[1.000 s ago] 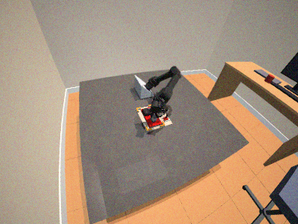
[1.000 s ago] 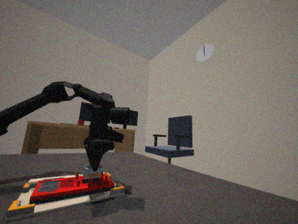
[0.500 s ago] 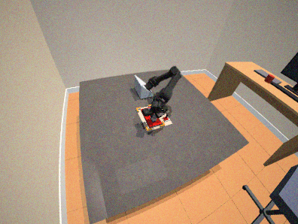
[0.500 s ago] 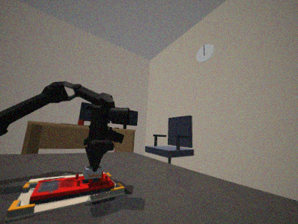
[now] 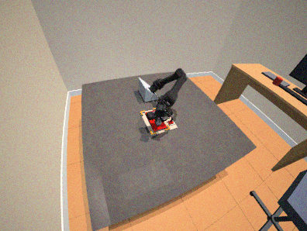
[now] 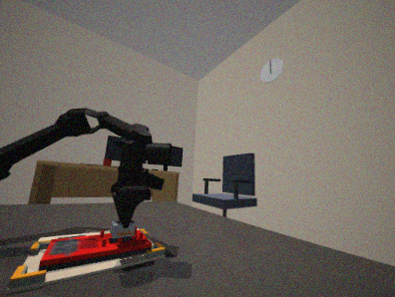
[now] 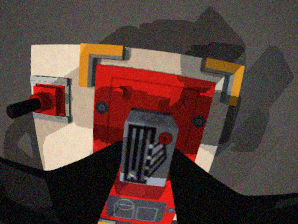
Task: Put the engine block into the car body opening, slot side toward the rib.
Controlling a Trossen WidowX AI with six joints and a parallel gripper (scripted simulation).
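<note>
Right now the grey engine block is 1 cm below my gripper tip. Round my gripper tip: cream base plate: 4 cm below, 4 cm behind, 2 cm to the left.
</note>
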